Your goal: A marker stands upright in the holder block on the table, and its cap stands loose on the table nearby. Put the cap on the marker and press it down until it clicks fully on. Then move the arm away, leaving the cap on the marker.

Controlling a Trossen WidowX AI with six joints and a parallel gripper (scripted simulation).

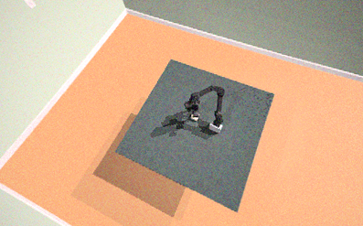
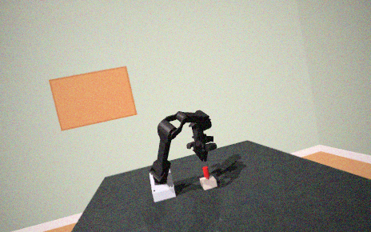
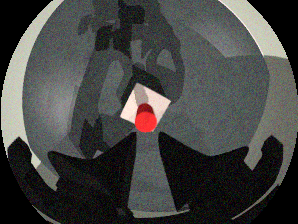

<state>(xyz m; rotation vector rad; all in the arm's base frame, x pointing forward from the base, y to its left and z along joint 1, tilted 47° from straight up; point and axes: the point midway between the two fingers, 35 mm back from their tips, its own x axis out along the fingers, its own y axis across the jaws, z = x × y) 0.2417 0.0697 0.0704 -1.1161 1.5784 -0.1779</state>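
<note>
The red cap lies 60 mm below my gripper tip. From my gripper tip the other things lie so: pale holder block (120 mm below).
</note>
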